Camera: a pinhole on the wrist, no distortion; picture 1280 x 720 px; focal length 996.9 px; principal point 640.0 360.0 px. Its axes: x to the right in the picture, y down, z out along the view. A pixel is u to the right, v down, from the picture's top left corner.
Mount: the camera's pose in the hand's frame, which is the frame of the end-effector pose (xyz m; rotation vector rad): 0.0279 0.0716 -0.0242 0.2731 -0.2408 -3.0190
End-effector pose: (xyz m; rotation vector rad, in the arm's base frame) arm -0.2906 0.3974 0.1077 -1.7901 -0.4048 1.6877
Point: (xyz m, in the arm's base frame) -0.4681 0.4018 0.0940
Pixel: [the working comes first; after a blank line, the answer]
In the camera's frame: 0.0067 0.0599 0.1941

674 668
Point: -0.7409 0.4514 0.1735
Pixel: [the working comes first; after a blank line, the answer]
In the camera's frame: 0.0279 0.1329 0.4723

699 640
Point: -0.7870 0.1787 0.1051
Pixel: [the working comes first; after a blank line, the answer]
In the camera's frame: 0.1212 -0.1334 0.5121

876 100
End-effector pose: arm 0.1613 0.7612 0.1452 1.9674 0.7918 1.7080
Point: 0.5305 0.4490 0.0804
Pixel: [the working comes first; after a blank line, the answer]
In the camera's frame: 0.1600 -0.1309 0.4427

1000 65
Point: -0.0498 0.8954 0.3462
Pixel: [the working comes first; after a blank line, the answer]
In the camera's frame: -0.1448 0.0550 -0.2496

behind the camera
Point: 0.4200 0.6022 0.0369
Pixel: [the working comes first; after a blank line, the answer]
In the camera's frame: 0.1366 0.0152 0.3175

1069 408
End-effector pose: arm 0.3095 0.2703 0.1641 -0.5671 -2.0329 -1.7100
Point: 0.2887 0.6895 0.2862
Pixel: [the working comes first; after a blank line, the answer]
In the camera's frame: -0.1533 -0.0055 0.4067

264 346
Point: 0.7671 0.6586 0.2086
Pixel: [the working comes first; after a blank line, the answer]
In the camera's frame: 0.2632 -0.2464 0.4732

outside the picture
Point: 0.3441 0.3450 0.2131
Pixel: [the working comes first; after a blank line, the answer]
In the camera's frame: 0.0107 0.0129 0.0906

758 502
